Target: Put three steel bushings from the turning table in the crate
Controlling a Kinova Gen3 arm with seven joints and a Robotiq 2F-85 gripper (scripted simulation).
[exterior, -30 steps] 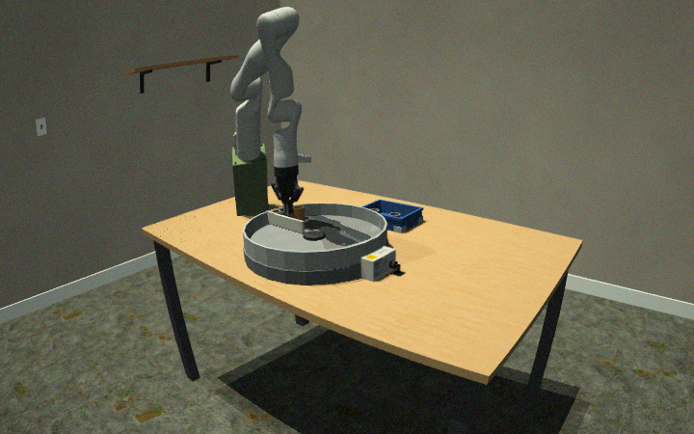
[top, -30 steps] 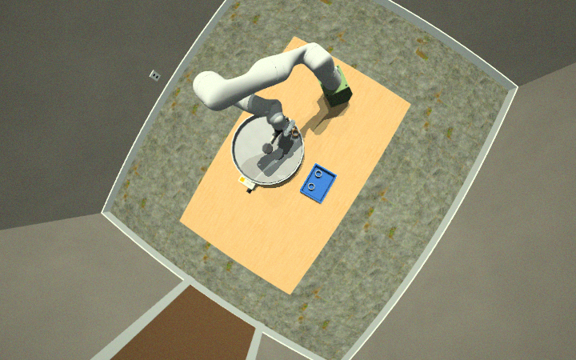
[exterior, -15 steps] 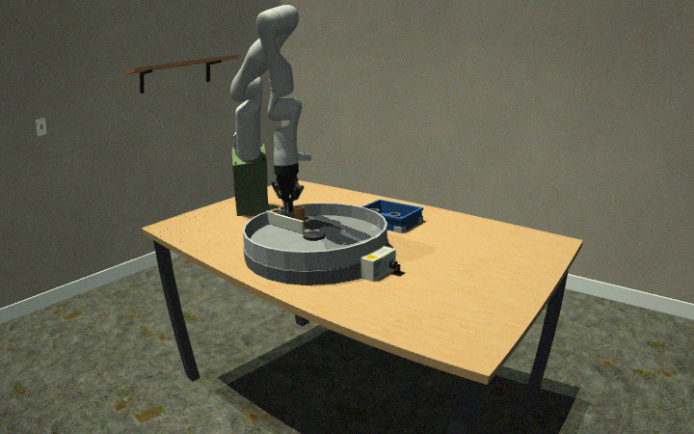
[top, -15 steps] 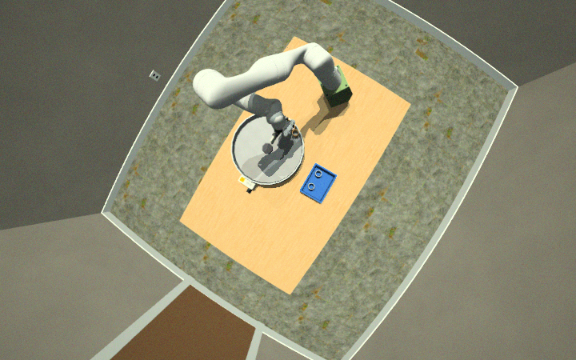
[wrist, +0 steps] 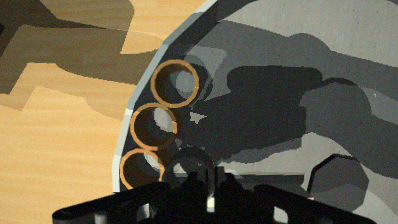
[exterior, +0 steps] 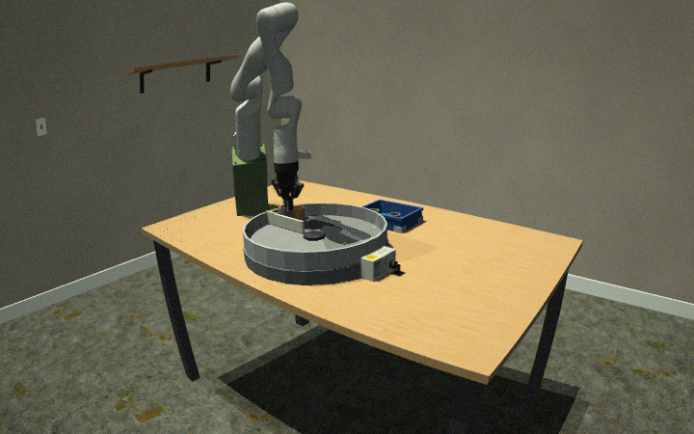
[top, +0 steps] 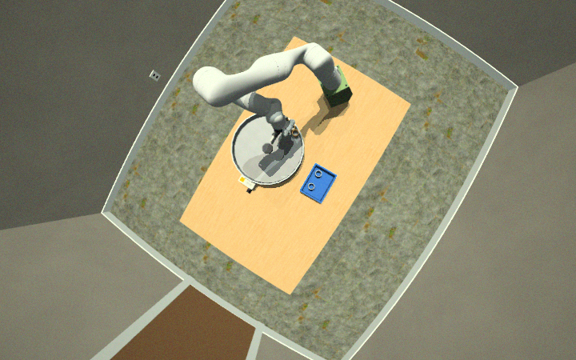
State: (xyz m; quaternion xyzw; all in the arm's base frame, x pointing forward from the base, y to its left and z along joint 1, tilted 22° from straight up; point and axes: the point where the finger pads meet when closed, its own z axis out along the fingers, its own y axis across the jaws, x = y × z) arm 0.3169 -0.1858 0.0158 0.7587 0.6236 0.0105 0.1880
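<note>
My gripper is now 210 mm short of the blue crate, 290 mm to the right of it and 100 mm above it. The rest, counted from my hand: grey turning table 120 mm ahead, 50 mm to the right, 70 mm below.
</note>
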